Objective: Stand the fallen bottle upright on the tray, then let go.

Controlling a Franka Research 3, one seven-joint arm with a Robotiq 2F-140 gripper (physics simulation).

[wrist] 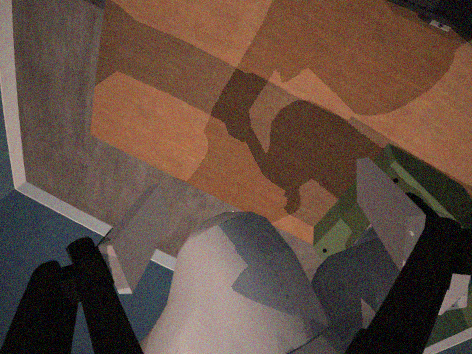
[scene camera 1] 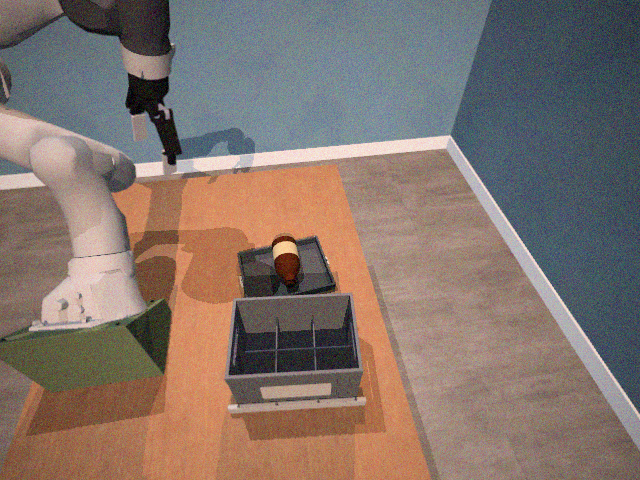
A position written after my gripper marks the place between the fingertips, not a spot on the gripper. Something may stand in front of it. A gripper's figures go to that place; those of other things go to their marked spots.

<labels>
My gripper (scene camera 1: 155, 155): 102 cm from the lens. A brown bottle (scene camera 1: 285, 254): 107 cm from the lens.
</labels>
